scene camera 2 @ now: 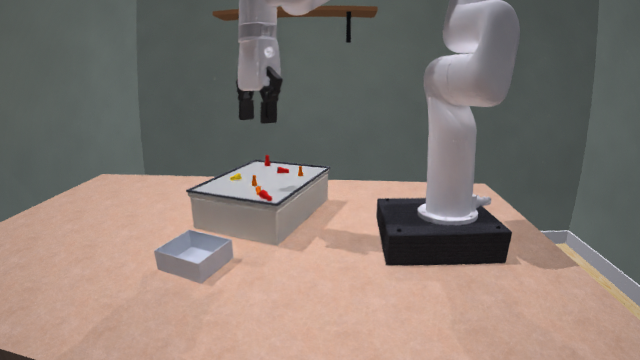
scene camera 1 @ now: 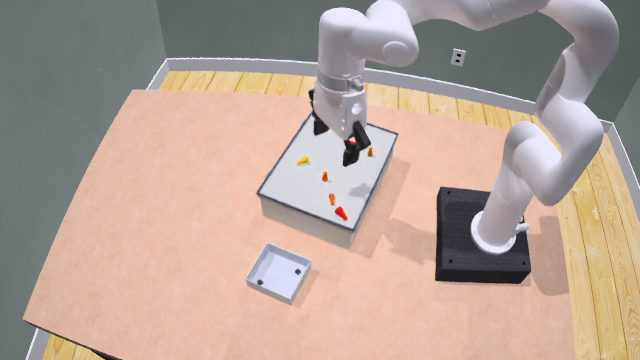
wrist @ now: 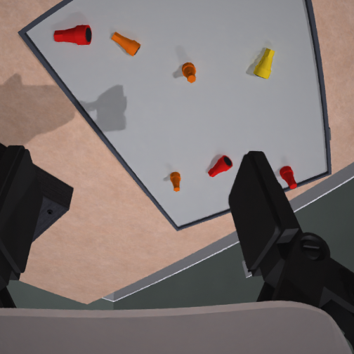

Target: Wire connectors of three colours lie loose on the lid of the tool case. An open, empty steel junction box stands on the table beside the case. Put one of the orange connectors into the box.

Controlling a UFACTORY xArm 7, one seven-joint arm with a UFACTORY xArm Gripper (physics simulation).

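Places are measured from the arm's base along level axes (x back, y right, z up), in metres.
Pixels of known places: gripper, fingertip midpoint: (scene camera 2: 257, 121) (scene camera 1: 335, 147); arm's base at its link origin: (scene camera 2: 447, 214) (scene camera 1: 493, 232).
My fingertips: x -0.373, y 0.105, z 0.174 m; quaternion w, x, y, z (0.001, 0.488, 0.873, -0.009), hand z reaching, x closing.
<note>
Ahead of a thing's pixels: the offset from my fingertips to its top centre. "*": to the spot under its first point.
Three orange connectors are on the pale lid {* dx -0.092, dy +0.027, dz -0.145 m} (scene camera 1: 287, 185) (scene camera 2: 220, 187) (wrist: 150, 105) of the tool case: one upright near the middle (scene camera 1: 325, 177) (scene camera 2: 254, 181) (wrist: 189, 72), one lying {dx -0.001, dy -0.016, dz -0.133 m} (scene camera 1: 332, 199) (scene camera 2: 258, 190) (wrist: 126, 44) beside a red connector {dx +0.016, dy -0.054, dz -0.128 m} (scene camera 1: 341, 213) (scene camera 2: 265, 195) (wrist: 73, 35), and an upright orange connector {dx +0.093, dy +0.108, dz -0.122 m} (scene camera 1: 370, 152) (scene camera 2: 300, 171) (wrist: 175, 181) near the far right corner. The grey junction box {dx -0.116, dy -0.152, dz -0.193 m} (scene camera 1: 279, 275) (scene camera 2: 180, 267) is open and empty on the table; it does not show in the wrist view. My gripper (scene camera 1: 335, 142) (scene camera 2: 257, 116) (wrist: 137, 173) is open and empty, pointing down high above the lid.
A yellow connector {dx -0.059, dy +0.088, dz -0.130 m} (scene camera 1: 303, 160) (scene camera 2: 236, 177) (wrist: 264, 63) lies on the lid. Another red connector {dx +0.052, dy +0.138, dz -0.128 m} (scene camera 2: 283, 170) (wrist: 220, 166) lies towards the back, and a third red connector {dx +0.012, dy +0.215, dz -0.117 m} (scene camera 2: 267, 161) (wrist: 288, 177) stands at the back edge. The black arm base (scene camera 1: 455, 235) (scene camera 2: 445, 248) is right of the case.
</note>
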